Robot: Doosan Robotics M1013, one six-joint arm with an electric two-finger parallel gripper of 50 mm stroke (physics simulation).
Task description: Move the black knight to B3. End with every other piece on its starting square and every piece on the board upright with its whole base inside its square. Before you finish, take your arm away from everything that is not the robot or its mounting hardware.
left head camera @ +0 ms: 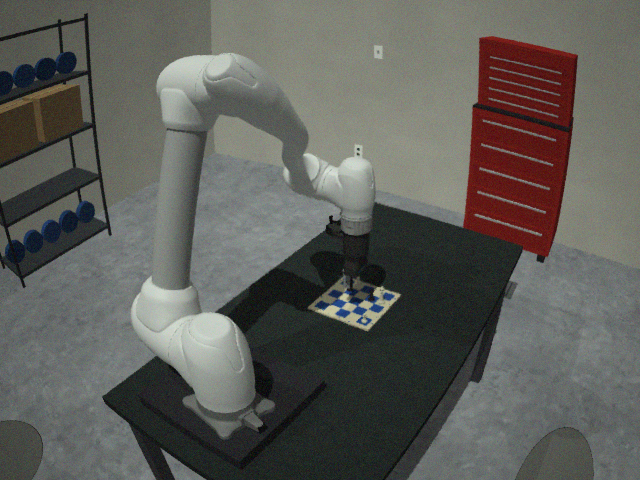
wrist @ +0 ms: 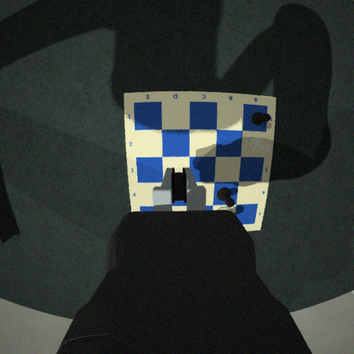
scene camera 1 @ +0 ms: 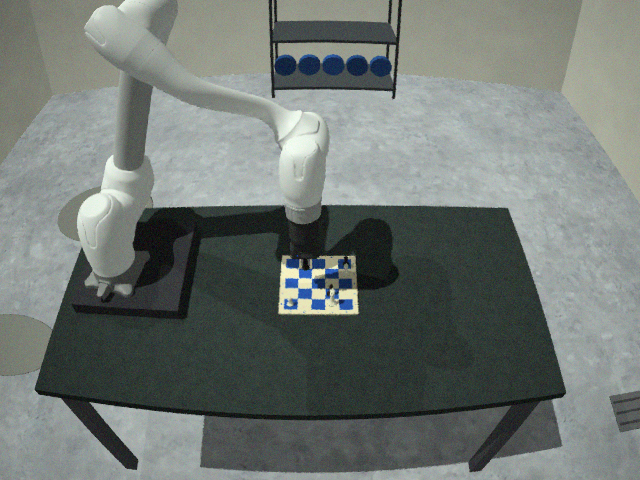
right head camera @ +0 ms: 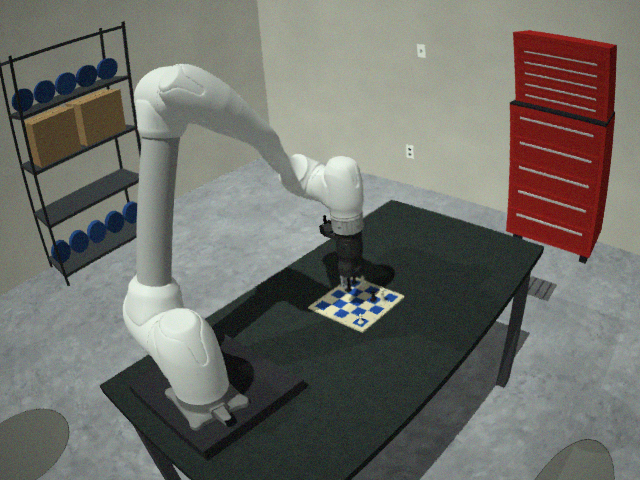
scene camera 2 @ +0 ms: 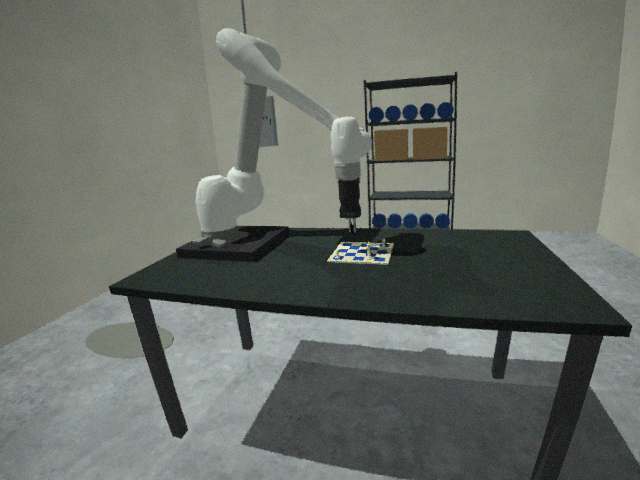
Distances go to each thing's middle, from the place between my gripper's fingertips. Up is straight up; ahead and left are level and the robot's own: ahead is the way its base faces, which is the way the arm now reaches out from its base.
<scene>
I see my gripper 40 mm short of the blue-and-cream chessboard point(scene camera 1: 308, 289) and 80 mm above it.
</scene>
